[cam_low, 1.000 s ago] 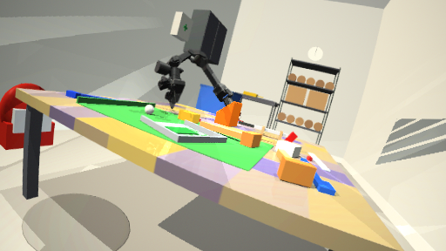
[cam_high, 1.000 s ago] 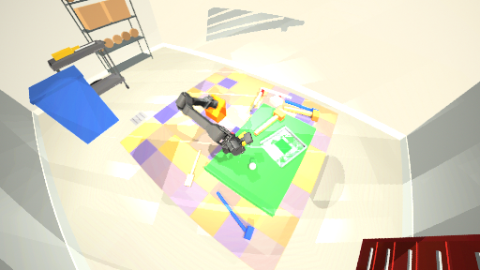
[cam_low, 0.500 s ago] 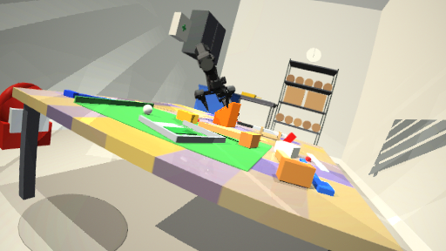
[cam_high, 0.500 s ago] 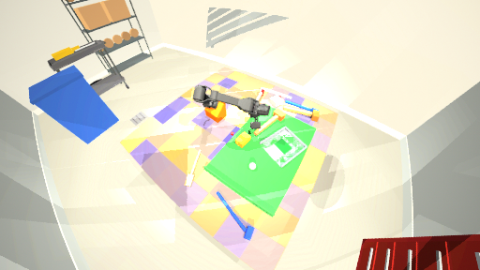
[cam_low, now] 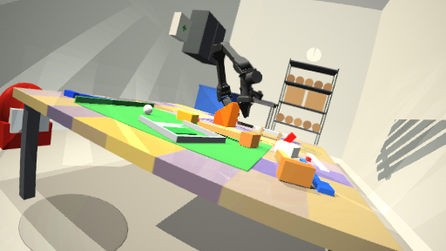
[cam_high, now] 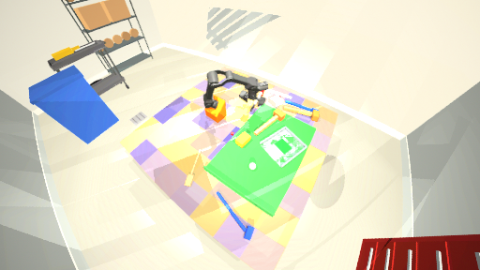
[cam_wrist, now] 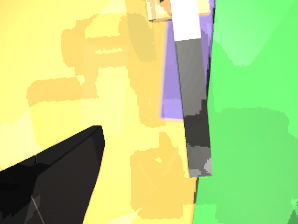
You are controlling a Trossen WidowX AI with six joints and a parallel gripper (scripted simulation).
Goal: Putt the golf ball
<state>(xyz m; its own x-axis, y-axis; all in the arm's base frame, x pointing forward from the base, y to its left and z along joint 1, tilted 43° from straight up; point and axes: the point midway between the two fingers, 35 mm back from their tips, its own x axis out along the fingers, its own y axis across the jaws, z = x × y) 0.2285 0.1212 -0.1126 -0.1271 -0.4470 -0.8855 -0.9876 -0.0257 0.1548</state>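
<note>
My gripper tip is 270 mm to the left of the yellow block, 90 mm short of it and 70 mm above it. From my gripper tip the other things lie so: green mat 250 mm ahead, 210 mm to the right, 90 mm below; then red putter 120 mm to the left, 40 mm below, 20 mm behind; then white golf ball 390 mm to the right, 250 mm ahead, 70 mm below.
</note>
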